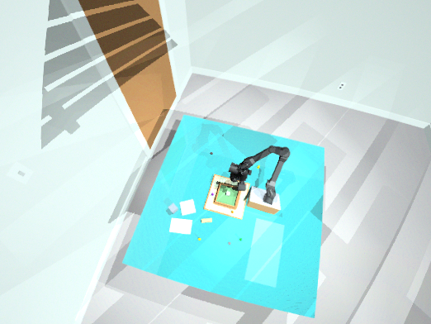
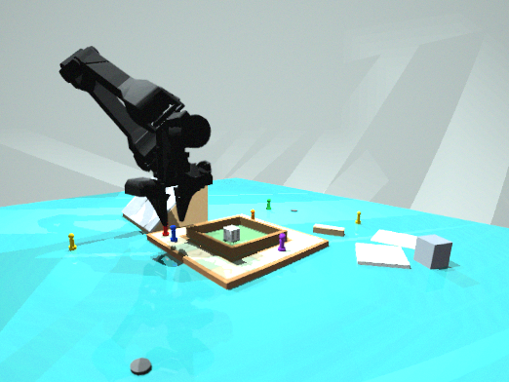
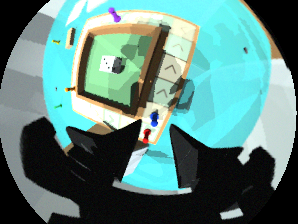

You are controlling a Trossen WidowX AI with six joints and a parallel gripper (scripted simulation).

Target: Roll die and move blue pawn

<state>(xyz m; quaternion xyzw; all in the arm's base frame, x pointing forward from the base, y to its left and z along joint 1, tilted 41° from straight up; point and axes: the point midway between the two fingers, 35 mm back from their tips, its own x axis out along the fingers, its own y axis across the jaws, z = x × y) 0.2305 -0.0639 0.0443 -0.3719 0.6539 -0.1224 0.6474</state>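
My gripper tip is 20 mm above the blue pawn. Also, from my gripper tip: red pawn 40 mm behind, 20 mm below; white die 50 mm ahead, 110 mm to the left, 20 mm below; green tray 50 mm ahead, 120 mm to the left, 40 mm below.
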